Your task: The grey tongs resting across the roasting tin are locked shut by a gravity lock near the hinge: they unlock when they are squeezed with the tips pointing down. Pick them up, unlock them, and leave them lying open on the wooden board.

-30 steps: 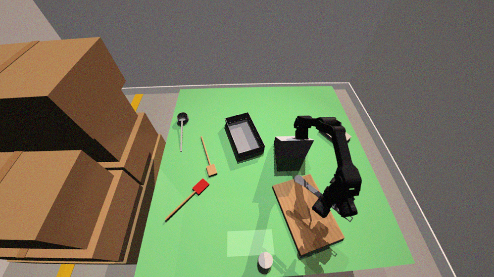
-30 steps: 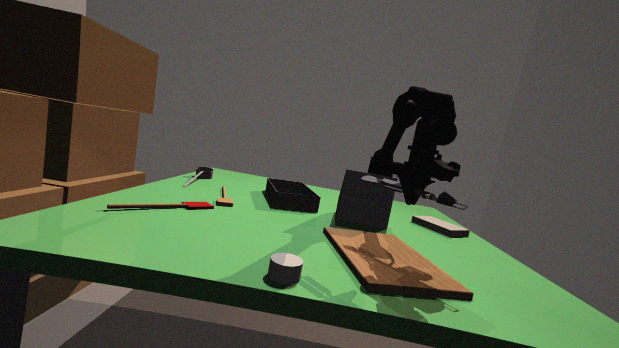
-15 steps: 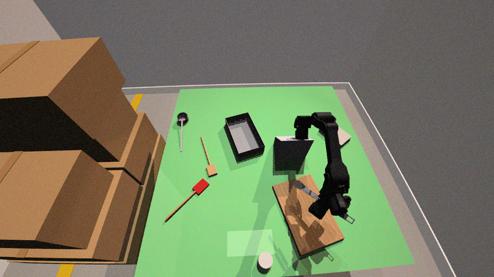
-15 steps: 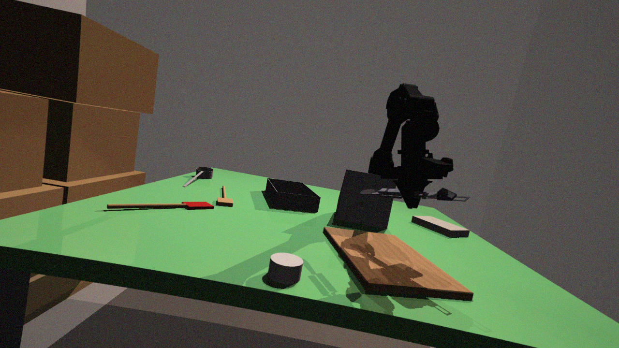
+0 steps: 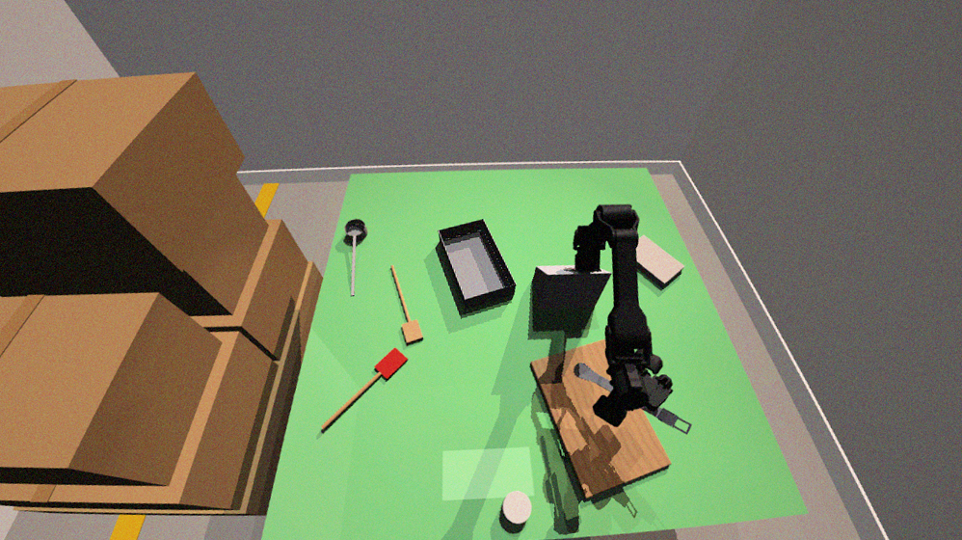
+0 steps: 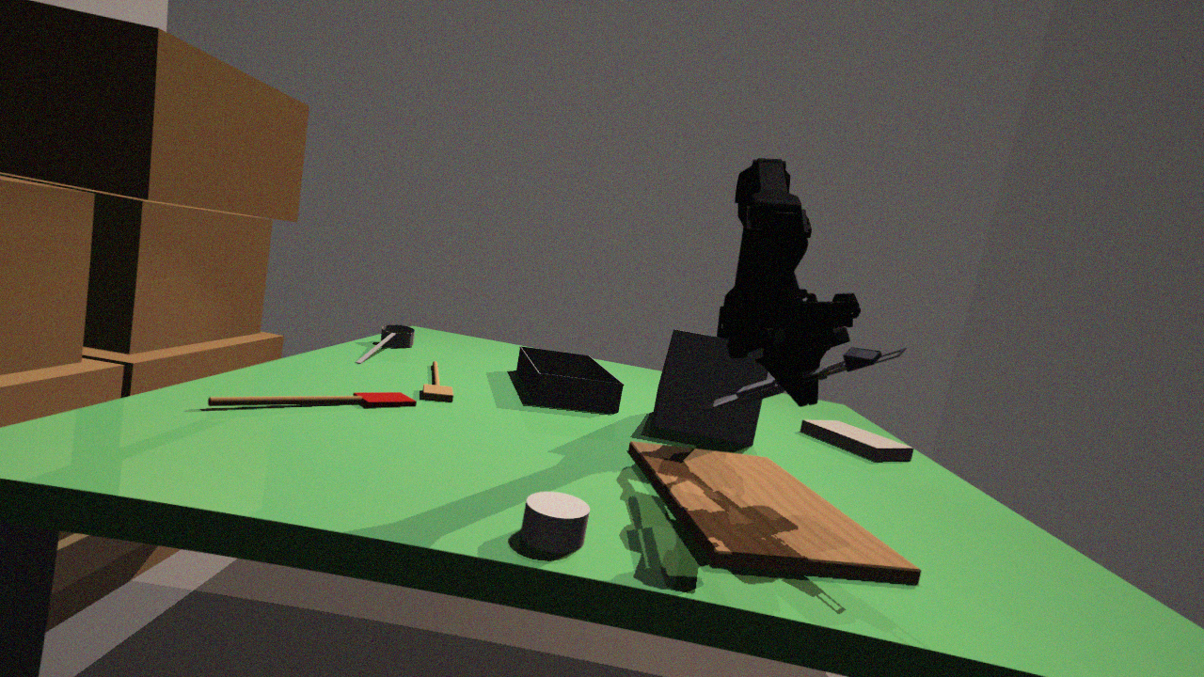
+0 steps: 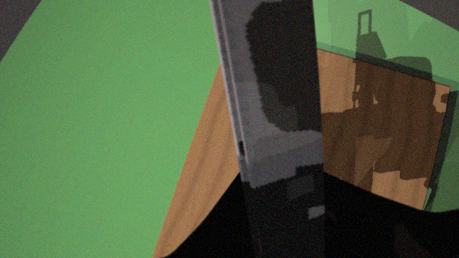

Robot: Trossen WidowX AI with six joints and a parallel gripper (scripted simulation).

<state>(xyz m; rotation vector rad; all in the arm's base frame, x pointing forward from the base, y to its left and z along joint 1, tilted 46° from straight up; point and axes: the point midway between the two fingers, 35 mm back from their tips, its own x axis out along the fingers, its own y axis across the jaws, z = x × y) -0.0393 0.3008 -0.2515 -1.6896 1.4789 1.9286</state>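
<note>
My gripper tip is now 14 cm above the wooden board, 5 cm short of it and 3 cm to the left of it. Also, from my gripper tip: roasting tin: 50 cm to the right, 39 cm ahead, 12 cm below; red spatula: 66 cm ahead, 14 cm below, 9 cm to the right; flat block: 55 cm to the right, 23 cm behind, 14 cm below.
</note>
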